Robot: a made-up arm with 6 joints. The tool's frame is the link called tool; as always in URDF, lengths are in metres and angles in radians. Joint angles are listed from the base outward.
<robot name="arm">
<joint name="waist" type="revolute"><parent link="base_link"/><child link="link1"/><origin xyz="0 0 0.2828" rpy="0 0 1.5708"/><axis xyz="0 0 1"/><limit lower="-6.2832" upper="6.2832"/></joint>
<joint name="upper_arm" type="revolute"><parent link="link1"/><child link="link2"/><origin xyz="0 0 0" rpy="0 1.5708 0"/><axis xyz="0 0 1"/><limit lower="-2.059" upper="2.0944"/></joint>
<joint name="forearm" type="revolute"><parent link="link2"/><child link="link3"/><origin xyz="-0.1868 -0.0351 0" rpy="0 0 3.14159"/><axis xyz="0 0 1"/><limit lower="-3.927" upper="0.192"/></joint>
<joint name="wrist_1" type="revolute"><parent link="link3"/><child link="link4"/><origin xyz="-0.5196 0.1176 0" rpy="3.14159 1.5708 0"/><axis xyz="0 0 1"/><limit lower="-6.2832" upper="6.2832"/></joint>
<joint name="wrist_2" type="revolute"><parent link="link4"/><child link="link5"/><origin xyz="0 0 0" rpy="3.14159 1.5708 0"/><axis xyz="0 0 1"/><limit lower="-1.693" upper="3.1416"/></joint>
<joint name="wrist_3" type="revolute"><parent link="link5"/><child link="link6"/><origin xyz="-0.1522 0.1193 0" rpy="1.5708 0 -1.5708"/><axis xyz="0 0 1"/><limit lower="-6.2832" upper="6.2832"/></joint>
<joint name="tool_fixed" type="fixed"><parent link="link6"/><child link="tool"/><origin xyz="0 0 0" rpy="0 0 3.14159"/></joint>
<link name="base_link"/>
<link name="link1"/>
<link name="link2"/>
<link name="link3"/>
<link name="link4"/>
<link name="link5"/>
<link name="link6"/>
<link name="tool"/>
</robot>
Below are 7 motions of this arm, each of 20 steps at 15 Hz.
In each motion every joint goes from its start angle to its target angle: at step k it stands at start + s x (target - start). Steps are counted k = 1, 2, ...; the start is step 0. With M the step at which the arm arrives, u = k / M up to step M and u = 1 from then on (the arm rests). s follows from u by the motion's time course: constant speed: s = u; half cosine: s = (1 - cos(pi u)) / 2; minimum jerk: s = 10 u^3 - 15 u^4 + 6 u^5.
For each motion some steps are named. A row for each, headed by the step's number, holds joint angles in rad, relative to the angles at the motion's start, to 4 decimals.
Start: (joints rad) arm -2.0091 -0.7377 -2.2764 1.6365 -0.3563 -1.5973
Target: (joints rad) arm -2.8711 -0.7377 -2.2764 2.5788 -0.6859 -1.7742
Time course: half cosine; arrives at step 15
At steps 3, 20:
3: -0.0823 0.0000 0.0000 0.0900 -0.0315 -0.0169
20: -0.8620 0.0000 0.0000 0.9423 -0.3296 -0.1769

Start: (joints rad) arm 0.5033 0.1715 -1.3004 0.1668 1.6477 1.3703
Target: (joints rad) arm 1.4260 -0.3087 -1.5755 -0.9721 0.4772 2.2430
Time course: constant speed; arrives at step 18
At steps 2, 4, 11, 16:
2: 0.1025 -0.0534 -0.0306 -0.1265 -0.1301 0.0970
4: 0.2050 -0.1067 -0.0611 -0.2531 -0.2601 0.1939
11: 0.5639 -0.2935 -0.1681 -0.6960 -0.7153 0.5333
16: 0.8202 -0.4268 -0.2445 -1.0124 -1.0404 0.7757

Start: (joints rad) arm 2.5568 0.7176 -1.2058 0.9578 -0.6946 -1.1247
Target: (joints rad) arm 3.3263 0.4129 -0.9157 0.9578 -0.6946 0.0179
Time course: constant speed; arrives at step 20
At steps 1, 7, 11, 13, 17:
1: 0.0385 -0.0152 0.0145 0.0000 0.0000 0.0571
7: 0.2693 -0.1066 0.1015 0.0000 0.0000 0.3999
11: 0.4232 -0.1676 0.1596 0.0000 0.0000 0.6284
13: 0.5002 -0.1981 0.1886 0.0000 0.0000 0.7427
17: 0.6541 -0.2590 0.2466 0.0000 0.0000 0.9712

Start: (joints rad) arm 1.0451 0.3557 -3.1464 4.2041 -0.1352 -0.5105
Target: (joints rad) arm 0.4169 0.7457 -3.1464 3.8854 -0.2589 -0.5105
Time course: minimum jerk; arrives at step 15
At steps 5, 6, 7, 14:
5: -0.1318 0.0819 0.0000 -0.0669 -0.0260 0.0000
6: -0.1994 0.1238 0.0000 -0.1012 -0.0393 0.0000
7: -0.2750 0.1707 0.0000 -0.1395 -0.0541 0.0000
14: -0.6265 0.3890 0.0000 -0.3178 -0.1234 0.0000

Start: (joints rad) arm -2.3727 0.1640 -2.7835 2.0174 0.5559 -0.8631
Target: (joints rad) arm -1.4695 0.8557 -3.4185 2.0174 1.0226 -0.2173
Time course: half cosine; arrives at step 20
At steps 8, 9, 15, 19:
8: 0.3120 0.2390 -0.2194 0.0000 0.1612 0.2231
9: 0.3810 0.2917 -0.2678 0.0000 0.1968 0.2724
15: 0.7709 0.5904 -0.5420 0.0000 0.3984 0.5512
19: 0.8976 0.6874 -0.6311 0.0000 0.4638 0.6418

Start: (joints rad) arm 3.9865 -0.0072 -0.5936 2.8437 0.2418 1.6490
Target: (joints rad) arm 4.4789 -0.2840 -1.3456 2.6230 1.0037 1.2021
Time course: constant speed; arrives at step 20
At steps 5, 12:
5: 0.1231 -0.0692 -0.1880 -0.0552 0.1905 -0.1117
12: 0.2954 -0.1661 -0.4512 -0.1324 0.4571 -0.2681

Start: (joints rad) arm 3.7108 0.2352 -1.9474 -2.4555 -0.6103 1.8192
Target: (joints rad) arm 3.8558 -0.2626 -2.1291 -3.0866 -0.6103 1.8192
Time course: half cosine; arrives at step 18
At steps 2, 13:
2: 0.0044 -0.0150 -0.0055 -0.0190 0.0000 0.0000
13: 0.1191 -0.4089 -0.1492 -0.5184 0.0000 0.0000

